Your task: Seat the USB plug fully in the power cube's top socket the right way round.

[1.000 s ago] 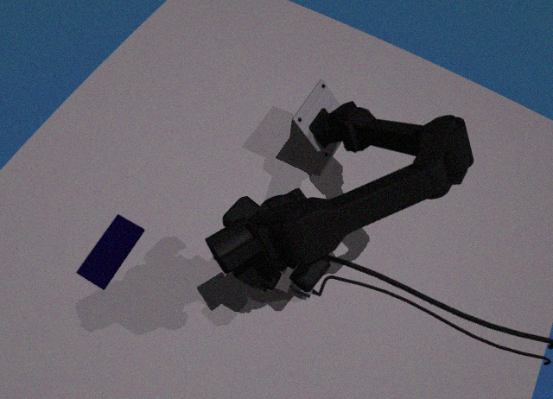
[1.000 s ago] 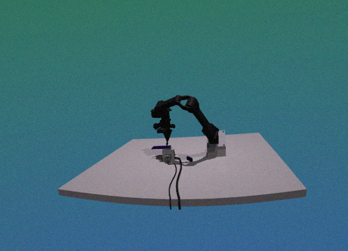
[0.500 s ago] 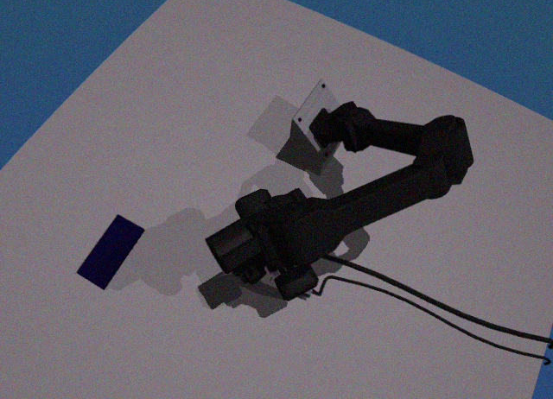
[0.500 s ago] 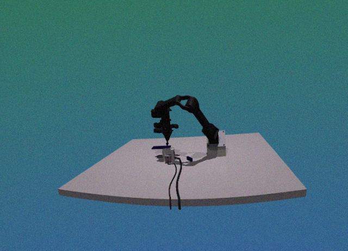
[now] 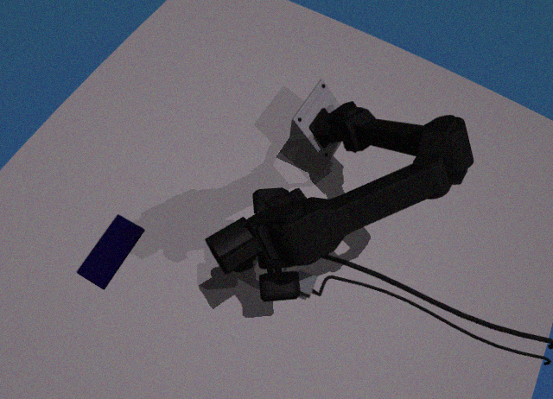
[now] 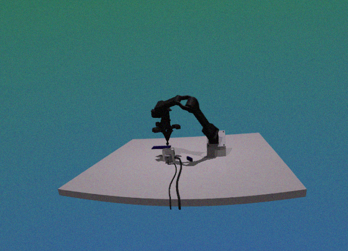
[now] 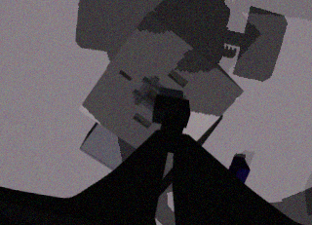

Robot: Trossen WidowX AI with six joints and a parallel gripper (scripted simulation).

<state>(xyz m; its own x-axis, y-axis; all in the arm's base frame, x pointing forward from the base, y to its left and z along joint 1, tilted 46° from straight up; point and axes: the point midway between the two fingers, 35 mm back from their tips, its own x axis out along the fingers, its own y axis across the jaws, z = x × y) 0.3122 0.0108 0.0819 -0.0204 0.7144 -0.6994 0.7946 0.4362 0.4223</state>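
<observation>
Now: the dark USB plug 2 cm below my gripper tip. Also, from my gripper tip: small dark-blue block: 15 cm behind, 3 cm to the left, 12 cm below; flat dark blue rectangle: 15 cm ahead, 32 cm to the right, 13 cm below.
</observation>
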